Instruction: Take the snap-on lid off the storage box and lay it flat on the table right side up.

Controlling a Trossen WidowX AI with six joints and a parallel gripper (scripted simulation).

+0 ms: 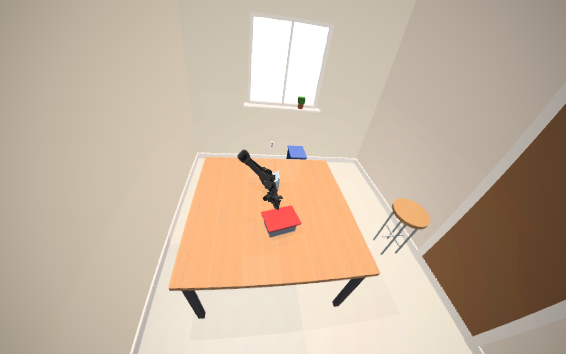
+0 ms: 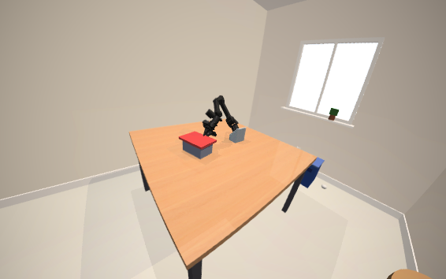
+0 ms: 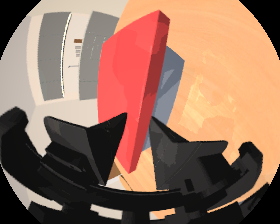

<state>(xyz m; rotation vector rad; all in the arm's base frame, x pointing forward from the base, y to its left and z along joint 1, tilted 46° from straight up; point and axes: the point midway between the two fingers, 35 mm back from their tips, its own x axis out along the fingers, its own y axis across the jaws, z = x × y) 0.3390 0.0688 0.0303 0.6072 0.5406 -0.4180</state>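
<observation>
The red lid lies 7 cm ahead of my gripper tip and 3 cm to the left of it. Also, from my gripper tip: storage box (7 cm ahead, 5 cm below, 3 cm to the left).
</observation>
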